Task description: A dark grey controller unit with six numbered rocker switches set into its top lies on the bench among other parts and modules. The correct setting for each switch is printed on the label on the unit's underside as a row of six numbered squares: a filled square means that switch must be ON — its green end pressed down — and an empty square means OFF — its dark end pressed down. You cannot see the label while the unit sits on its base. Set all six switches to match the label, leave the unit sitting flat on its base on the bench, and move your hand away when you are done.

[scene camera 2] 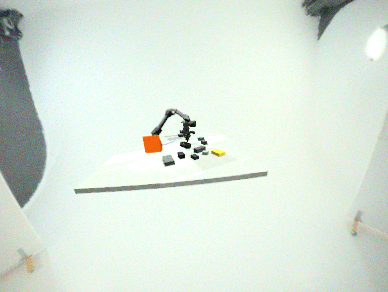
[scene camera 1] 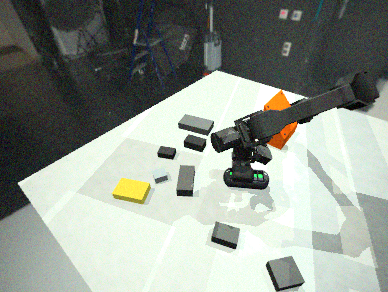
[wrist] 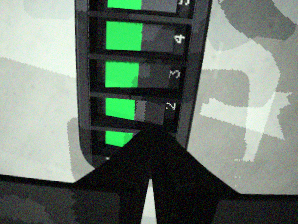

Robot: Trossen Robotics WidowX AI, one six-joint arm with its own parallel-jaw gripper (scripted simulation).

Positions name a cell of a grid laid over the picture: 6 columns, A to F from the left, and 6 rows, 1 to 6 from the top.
Scene:
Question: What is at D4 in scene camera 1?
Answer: My gripper.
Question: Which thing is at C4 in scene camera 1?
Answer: A yellow block.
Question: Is my gripper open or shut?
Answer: Shut.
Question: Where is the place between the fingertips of my gripper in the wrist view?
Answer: At D4

